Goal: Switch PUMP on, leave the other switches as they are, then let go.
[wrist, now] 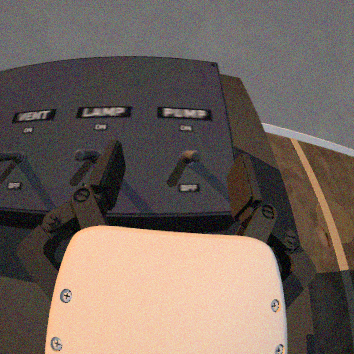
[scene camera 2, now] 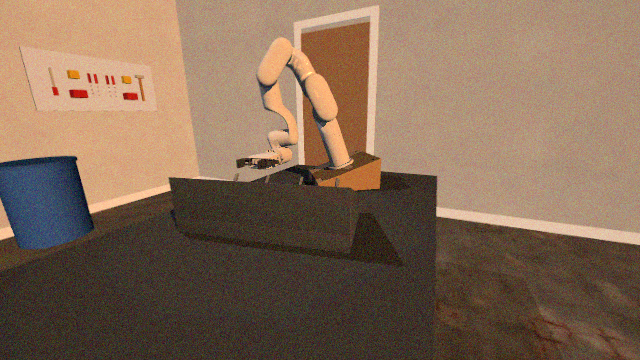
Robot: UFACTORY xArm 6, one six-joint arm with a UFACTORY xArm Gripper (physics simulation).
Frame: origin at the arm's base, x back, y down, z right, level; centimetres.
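Seen in the pictures: gripper, fingertip midpoint: (wrist: 178,158) (scene camera 2: 247,164); arm's base, origin of the base link: (scene camera 2: 341,164).
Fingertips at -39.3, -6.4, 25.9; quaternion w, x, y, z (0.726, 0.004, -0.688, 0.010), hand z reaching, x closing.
Offsets run from my fingertips to a thing's top centre, as dx, dy, dz. "spot": to the spot under its first point. Level surfaces: height alone.
The PUMP switch's lever @[-5.0, +2.5, +2.0] (wrist: 190,155) (scene camera 2: 236,177) stands between its ON and OFF labels on the dark switch panel (wrist: 140,80) (scene camera 2: 260,210); its exact tilt is hard to tell. In the wrist view, my gripper (wrist: 178,158) (scene camera 2: 256,163) is open and empty, its fingers apart on either side of the PUMP lever. The left finger is close to the LAMP lever @[-4.3, +2.5, -10.0] (wrist: 86,155) and hides part of the panel beside it. The VENT lever @[spot: -4.0, +5.1, -21.5] (wrist: 12,157) is at the left edge. The scene view shows the panel's back, with lever tips above its top edge.
The panel stands on the dark table @[dy +15.3] (scene camera 2: 225,305). The arm's base is on an orange-sided block (scene camera 2: 357,179) behind the panel. A blue barrel (scene camera 2: 47,205) stands at the left, and a tool board (scene camera 2: 105,102) hangs on the wall.
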